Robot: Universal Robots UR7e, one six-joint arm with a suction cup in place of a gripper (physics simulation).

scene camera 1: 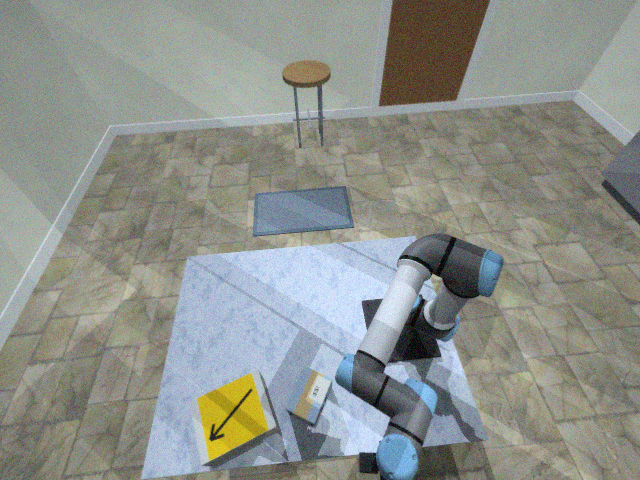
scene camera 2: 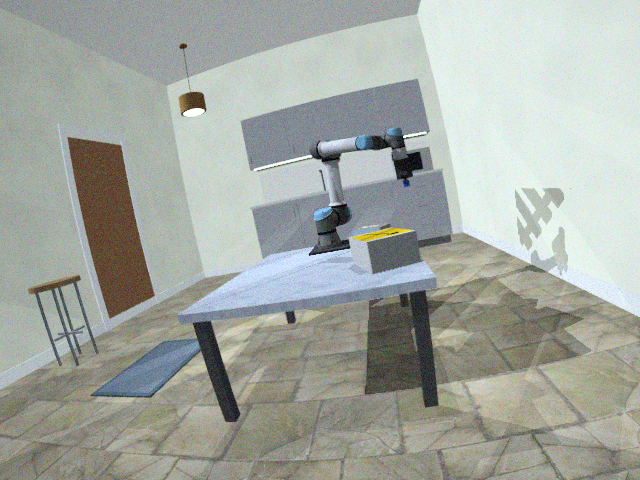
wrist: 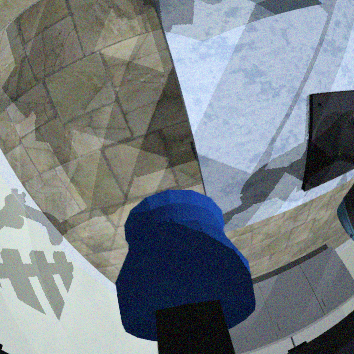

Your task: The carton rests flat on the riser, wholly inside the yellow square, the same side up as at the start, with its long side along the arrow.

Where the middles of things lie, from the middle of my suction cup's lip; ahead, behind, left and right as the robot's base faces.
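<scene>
As for the carton (scene camera 1: 311,392), my suction cup is 23 cm above it, 25 cm short of it and 19 cm to the left of it. Going by their middles, the carton is the nearest to my suction cup of the things named here. Then there is the riser (scene camera 1: 238,415), which sits 24 cm below my suction cup, 50 cm ahead of it and 12 cm to the right of it.
</scene>
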